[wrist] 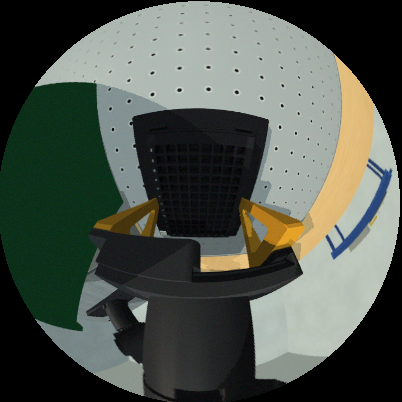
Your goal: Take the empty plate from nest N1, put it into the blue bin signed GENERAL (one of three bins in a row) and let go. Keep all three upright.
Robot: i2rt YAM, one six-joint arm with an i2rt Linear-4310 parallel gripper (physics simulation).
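Frame: origin at the arm's base, x down, y left, z ahead, level; centimetres.
Seen in the pictures: gripper, fingertip midpoint: (198,202); arm's base at its link origin: (112,300).
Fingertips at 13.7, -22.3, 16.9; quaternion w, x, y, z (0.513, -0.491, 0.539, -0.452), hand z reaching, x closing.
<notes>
Pixels of each thing's top centre, then the offset from my fingertips to it, as dx, dy, dz. "spot": a spot on its surface instead. Level surfaces: height alone.
- black plate at its top centre: (198,200) -1.4, -0.2, +1.3
- black frame-like nest at its top centre: (199,193) -0.2, -0.2, +1.3
- large dark green surface at a spot on its surface: (45,200) spot: -7.8, +10.3, +7.7
- perforated grey board at its surface level: dx +1.2
A black plate (200,170) with a grid of square openings shows in the middle of the wrist view. It lies flat within a black frame-like nest (200,119) on the perforated grey board. No nest label can be read. My gripper (198,202) is open, its two orange fingers wide apart and empty. The fingertips show over the near part of the plate, one near each side; their height above it is hard to tell. The blue bin signed GENERAL cannot be made out in this view.
A large dark green surface (45,200) fills the left side, close to the nest. The perforated grey board (222,55) has a pale wooden edge (357,130) on the right. Beyond it, lower down, is a blue frame-like object (371,215). Black arm parts (200,340) fill the bottom.
</notes>
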